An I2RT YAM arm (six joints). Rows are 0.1 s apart.
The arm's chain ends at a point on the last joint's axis. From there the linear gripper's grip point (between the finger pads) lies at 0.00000 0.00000 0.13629 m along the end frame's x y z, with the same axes.
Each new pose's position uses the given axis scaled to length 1; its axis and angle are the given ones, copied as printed.
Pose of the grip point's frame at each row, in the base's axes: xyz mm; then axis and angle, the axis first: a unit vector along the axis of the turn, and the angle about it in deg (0 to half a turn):
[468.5 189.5 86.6 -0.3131 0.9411 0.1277 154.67]
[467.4 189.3 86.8 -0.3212 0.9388 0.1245 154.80]
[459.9 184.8 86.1 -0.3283 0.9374 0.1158 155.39]
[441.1 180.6 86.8 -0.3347 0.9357 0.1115 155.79]
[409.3 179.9 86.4 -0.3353 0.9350 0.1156 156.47]
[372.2 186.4 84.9 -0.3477 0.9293 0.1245 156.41]
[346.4 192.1 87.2 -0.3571 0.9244 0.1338 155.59]
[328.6 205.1 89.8 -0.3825 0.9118 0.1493 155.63]
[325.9 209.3 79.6 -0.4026 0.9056 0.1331 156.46]
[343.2 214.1 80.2 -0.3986 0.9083 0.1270 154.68]
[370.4 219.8 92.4 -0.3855 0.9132 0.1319 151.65]
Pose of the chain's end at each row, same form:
[424.0 140.1 205.6 -0.3131 0.9411 0.1277 154.67]
[423.3 140.3 206.1 -0.3212 0.9388 0.1245 154.80]
[416.6 137.9 206.5 -0.3283 0.9374 0.1158 155.39]
[398.5 134.7 207.9 -0.3347 0.9357 0.1115 155.79]
[368.6 133.4 207.9 -0.3353 0.9350 0.1156 156.47]
[332.8 137.2 205.8 -0.3477 0.9293 0.1245 156.41]
[306.8 139.8 206.6 -0.3571 0.9244 0.1338 155.59]
[292.2 148.1 208.1 -0.3825 0.9118 0.1493 155.63]
[290.6 155.9 199.9 -0.4026 0.9056 0.1331 156.46]
[303.4 160.9 199.2 -0.3986 0.9083 0.1270 154.68]
[324.3 164.0 207.9 -0.3855 0.9132 0.1319 151.65]

